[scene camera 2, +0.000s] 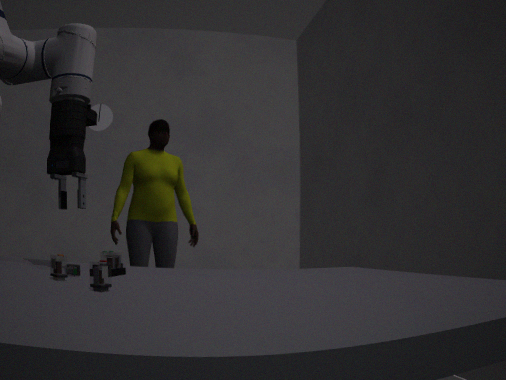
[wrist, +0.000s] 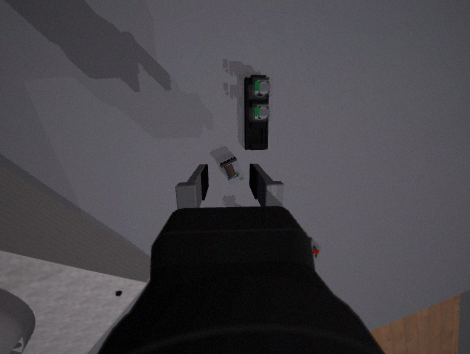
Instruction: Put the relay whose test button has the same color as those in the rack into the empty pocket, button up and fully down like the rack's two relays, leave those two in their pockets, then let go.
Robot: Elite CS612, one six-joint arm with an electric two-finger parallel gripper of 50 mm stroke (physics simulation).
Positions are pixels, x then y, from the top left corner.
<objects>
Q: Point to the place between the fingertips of my gripper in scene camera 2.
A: At 72,208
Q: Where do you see a black rack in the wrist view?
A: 256,133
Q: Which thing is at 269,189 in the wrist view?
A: My gripper.
</objects>
